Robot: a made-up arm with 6 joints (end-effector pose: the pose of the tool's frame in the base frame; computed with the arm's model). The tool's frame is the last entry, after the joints. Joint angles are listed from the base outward.
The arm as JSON. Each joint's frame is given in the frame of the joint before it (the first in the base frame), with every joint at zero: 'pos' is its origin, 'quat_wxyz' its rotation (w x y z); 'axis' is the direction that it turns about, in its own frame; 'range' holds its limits. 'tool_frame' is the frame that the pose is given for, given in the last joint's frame.
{
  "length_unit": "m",
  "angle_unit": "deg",
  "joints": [
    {
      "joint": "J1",
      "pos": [
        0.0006,
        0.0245,
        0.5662
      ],
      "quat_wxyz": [
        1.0,
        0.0,
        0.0,
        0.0
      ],
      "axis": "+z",
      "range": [
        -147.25,
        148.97
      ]
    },
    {
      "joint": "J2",
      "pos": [
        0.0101,
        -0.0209,
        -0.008
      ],
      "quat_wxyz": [
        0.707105,
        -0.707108,
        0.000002,
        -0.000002
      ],
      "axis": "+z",
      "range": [
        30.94,
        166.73
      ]
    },
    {
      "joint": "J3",
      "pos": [
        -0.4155,
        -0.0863,
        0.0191
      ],
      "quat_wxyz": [
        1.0,
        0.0,
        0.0,
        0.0
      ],
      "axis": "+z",
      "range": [
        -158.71,
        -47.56
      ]
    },
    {
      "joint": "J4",
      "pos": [
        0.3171,
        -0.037,
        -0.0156
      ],
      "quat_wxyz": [
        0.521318,
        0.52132,
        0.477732,
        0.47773
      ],
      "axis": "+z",
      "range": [
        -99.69,
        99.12
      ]
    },
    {
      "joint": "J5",
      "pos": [
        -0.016,
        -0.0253,
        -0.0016
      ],
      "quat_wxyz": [
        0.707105,
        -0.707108,
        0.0,
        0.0
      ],
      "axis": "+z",
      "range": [
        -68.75,
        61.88
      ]
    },
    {
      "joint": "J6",
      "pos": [
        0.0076,
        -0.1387,
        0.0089
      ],
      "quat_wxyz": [
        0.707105,
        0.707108,
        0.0,
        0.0
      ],
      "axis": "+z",
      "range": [
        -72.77,
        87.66
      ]
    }
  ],
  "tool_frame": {
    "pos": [
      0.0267,
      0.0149,
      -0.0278
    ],
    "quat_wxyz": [
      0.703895,
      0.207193,
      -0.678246,
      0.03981
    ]
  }
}
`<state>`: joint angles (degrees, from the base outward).
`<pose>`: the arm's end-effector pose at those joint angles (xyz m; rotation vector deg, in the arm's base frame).
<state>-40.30 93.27 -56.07 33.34 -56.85 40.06</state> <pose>0.3463 -0.3493 0.8416 75.19 -56.01 -51.36</pose>
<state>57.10 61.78 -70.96 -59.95 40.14 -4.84</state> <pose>0.2206 0.1973 1.0301 -42.31 -7.07 11.49</pose>
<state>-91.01 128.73 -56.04 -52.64 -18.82 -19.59</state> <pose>-0.0202 -0.5035 0.4368 -2.14 61.26 -58.31</pose>
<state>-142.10 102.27 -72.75 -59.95 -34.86 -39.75</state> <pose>-0.4612 -0.3522 0.8152 -52.26 67.48 -103.48</pose>
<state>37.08 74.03 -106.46 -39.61 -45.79 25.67</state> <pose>0.1909 0.2171 1.2830 26.86 -67.25 53.21</pose>
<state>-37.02 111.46 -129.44 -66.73 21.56 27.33</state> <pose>0.4677 -0.3997 1.0575 -18.02 -8.40 -71.85</pose>
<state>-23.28 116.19 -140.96 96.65 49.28 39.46</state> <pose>0.5592 -0.1495 1.1060 124.59 38.56 35.94</pose>
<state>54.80 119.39 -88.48 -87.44 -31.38 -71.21</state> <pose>0.3778 0.6092 0.7342 -94.44 -97.12 62.75</pose>
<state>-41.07 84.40 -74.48 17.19 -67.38 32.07</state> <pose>0.3098 -0.2979 1.0642 44.73 -76.89 -24.99</pose>
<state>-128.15 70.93 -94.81 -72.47 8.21 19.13</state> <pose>-0.2354 -0.2085 1.1790 -50.28 17.72 -149.49</pose>
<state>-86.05 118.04 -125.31 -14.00 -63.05 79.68</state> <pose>0.0656 -0.5863 1.0780 27.72 -74.63 -16.32</pose>
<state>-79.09 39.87 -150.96 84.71 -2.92 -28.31</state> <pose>-0.0842 0.4515 1.2808 -9.68 -98.42 8.67</pose>
